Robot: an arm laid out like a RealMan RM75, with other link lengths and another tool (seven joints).
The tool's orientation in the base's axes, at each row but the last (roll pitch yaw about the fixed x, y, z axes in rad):
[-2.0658 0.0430 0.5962]
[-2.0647 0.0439 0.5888]
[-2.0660 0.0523 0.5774]
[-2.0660 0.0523 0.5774]
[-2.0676 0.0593 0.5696]
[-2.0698 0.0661 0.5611]
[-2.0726 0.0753 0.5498]
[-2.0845 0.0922 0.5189]
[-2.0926 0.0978 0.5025]
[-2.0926 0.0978 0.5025]
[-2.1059 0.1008 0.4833]
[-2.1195 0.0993 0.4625]
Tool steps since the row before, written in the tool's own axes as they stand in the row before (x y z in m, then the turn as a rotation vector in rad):
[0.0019 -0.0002 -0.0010 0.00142 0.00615 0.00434]
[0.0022 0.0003 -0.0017 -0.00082 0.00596 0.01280]
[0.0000 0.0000 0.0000 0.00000 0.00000 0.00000]
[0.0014 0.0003 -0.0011 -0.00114 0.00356 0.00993]
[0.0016 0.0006 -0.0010 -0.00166 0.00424 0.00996]
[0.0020 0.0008 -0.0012 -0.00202 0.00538 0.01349]
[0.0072 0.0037 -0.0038 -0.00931 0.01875 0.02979]
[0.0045 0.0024 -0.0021 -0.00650 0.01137 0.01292]
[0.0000 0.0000 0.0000 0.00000 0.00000 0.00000]
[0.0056 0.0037 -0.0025 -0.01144 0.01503 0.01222]
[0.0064 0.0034 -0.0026 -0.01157 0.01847 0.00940]
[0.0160 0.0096 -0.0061 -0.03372 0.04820 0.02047]
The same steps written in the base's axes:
[0.0020 0.0004 0.0006 0.00040 0.00136 -0.00753]
[0.0028 -0.0001 0.0004 -0.00578 0.00629 -0.01127]
[0.0000 0.0000 0.0000 0.00000 0.00000 0.00000]
[0.0018 -0.0002 0.0002 -0.00514 0.00506 -0.00778]
[0.0020 -0.0001 -0.0001 -0.00545 0.00451 -0.00836]
[0.0024 -0.0002 -0.0003 -0.00726 0.00638 -0.01102]
[0.0087 -0.0007 -0.0020 -0.01882 0.00852 -0.02998]
[0.0053 -0.0004 -0.0015 -0.00973 0.00097 -0.01558]
[0.0000 0.0000 0.0000 0.00000 0.00000 0.00000]
[0.0066 -0.0009 -0.0025 -0.01311 -0.00366 -0.01791]
[0.0073 -0.0006 -0.0022 -0.01142 -0.00750 -0.01941]
[0.0184 -0.0023 -0.0066 -0.03120 -0.02413 -0.04820]

